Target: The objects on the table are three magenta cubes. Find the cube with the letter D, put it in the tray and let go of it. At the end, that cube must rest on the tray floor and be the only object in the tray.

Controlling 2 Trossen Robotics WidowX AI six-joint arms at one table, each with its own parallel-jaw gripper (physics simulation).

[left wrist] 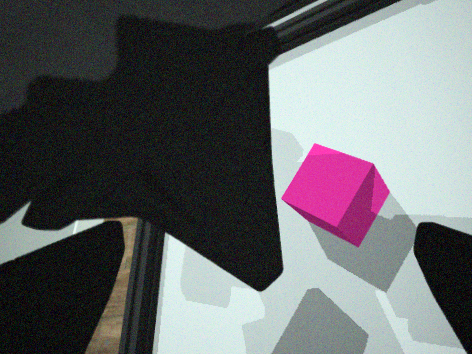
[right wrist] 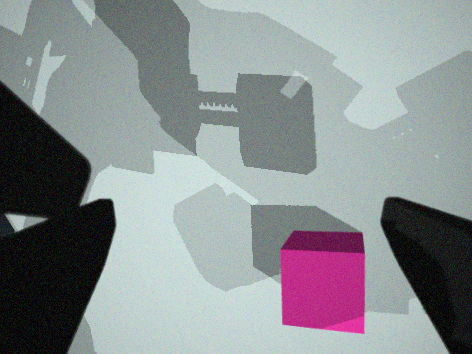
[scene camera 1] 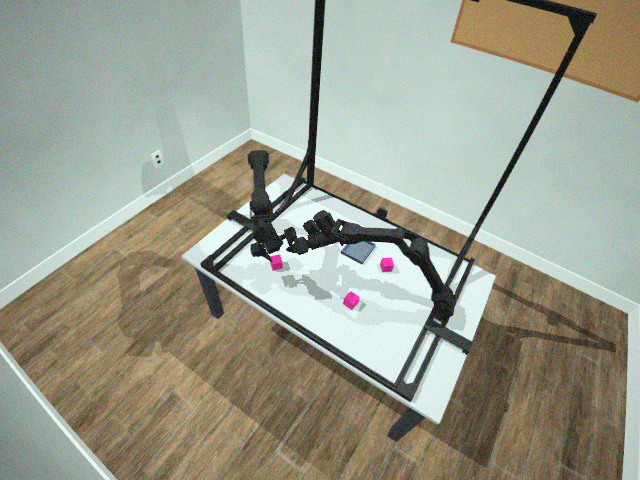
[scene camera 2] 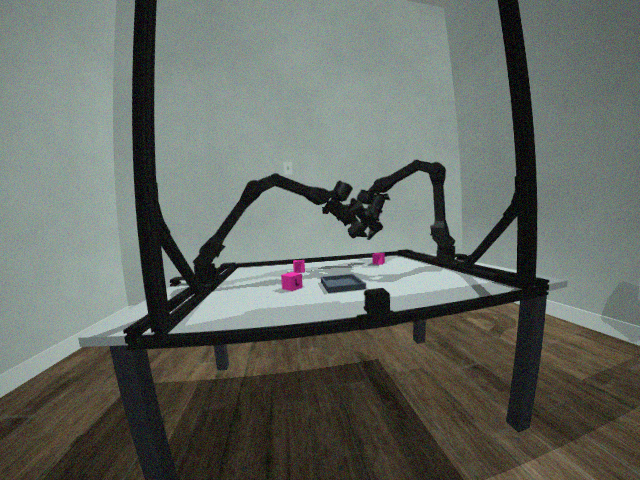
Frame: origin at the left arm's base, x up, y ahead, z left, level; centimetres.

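Where they show: left gripper, between the fingertips: (left wrist: 269, 236) (right wrist: 73, 263) (scene camera 1: 292, 248) (scene camera 2: 363, 230); right gripper, between the fingertips: (left wrist: 222, 234) (right wrist: 251, 211) (scene camera 1: 282, 257) (scene camera 2: 364, 237); left arm's base, origin of its link: (scene camera 1: 440, 314) (scene camera 2: 206, 281); right arm's base, origin of its link: (scene camera 2: 446, 260).
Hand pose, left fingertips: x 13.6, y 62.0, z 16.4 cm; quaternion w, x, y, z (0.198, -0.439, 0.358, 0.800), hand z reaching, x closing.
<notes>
Each offset is from my left fingertips to the top centre of the thing. Level surfaces: height alone.
Three magenta cubes lie on the white table {dx -15.5 cm} (scene camera 1: 385, 343). One cube {dx -11.0, dy +7.4, dz +1.6 cm} (scene camera 1: 276, 262) (scene camera 2: 378, 258) (left wrist: 336, 193) (right wrist: 322, 281) lies just below both grippers. A third cube {dx -11.0, dy -28.8, dz -0.8 cm} (scene camera 1: 351, 300) (scene camera 2: 299, 265) lies farther out. The dark grey tray {dx -13.7, dy -17.3, dz -27.8 cm} (scene camera 1: 358, 251) (scene camera 2: 343, 283) is empty. My right gripper (scene camera 1: 265, 250) (scene camera 2: 371, 230) (right wrist: 251, 211) is open above the first cube. My left gripper (scene camera 1: 294, 242) (scene camera 2: 355, 229) is open and close beside it.
A black frame (scene camera 1: 309, 333) runs around the table's edge, with tall posts (scene camera 1: 315, 95) at the back. A small black camera box (scene camera 2: 376, 301) sits on the frame rail. The right gripper's body fills much of the left wrist view.
</notes>
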